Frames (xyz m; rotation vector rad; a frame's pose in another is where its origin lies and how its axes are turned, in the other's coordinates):
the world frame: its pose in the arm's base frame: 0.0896 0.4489 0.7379 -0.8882 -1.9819 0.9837
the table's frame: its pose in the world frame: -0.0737 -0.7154 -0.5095 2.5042 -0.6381 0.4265
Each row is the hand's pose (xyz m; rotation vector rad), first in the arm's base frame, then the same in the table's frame.
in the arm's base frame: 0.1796 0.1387 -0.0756 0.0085 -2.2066 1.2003
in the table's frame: -0.4835 -0.3671 -1.5148 -2.3400 -0.2169 -0.0798
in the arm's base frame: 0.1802 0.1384 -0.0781 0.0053 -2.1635 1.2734
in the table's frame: -0.4851 -0.3678 -1.5168 -2.2805 -0.1889 -0.0776
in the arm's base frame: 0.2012 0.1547 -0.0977 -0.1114 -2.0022 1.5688
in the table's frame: -0.5039 -0.3945 -1.5216 -2.0695 0.0095 -0.0396
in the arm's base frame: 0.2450 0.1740 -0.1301 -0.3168 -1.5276 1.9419
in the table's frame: -0.5457 -0.4341 -1.5266 -1.6621 0.3127 -0.1421
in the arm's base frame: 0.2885 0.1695 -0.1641 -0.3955 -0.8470 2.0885
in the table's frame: -0.5969 -0.4525 -1.5368 -1.1658 0.4837 -0.4203
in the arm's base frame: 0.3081 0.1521 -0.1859 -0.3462 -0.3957 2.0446
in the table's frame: -0.6283 -0.4488 -1.5495 -0.8291 0.4944 -0.6449
